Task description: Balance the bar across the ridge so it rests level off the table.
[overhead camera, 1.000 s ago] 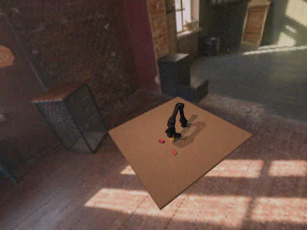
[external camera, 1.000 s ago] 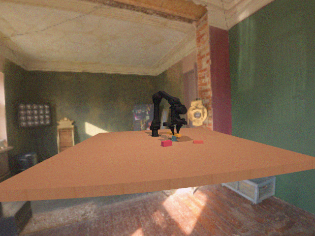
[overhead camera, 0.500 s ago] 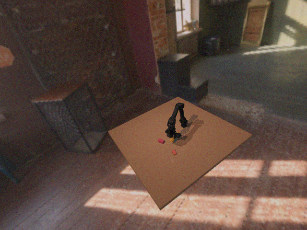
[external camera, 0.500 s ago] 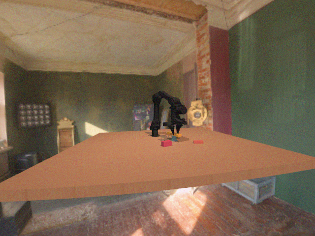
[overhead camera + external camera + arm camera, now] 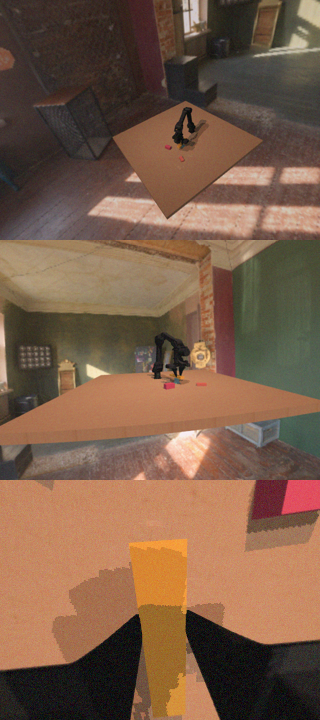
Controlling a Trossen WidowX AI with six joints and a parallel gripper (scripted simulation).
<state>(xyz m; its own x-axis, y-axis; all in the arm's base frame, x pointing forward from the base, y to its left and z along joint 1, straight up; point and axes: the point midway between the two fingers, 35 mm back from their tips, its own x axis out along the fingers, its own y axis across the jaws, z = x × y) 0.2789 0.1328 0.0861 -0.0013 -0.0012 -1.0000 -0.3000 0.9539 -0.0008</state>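
The bar lies 30 mm behind my gripper tip and 10 mm to the right of it. Round my gripper tip: pink-red block: 120 mm ahead, 90 mm to the right, 40 mm below.
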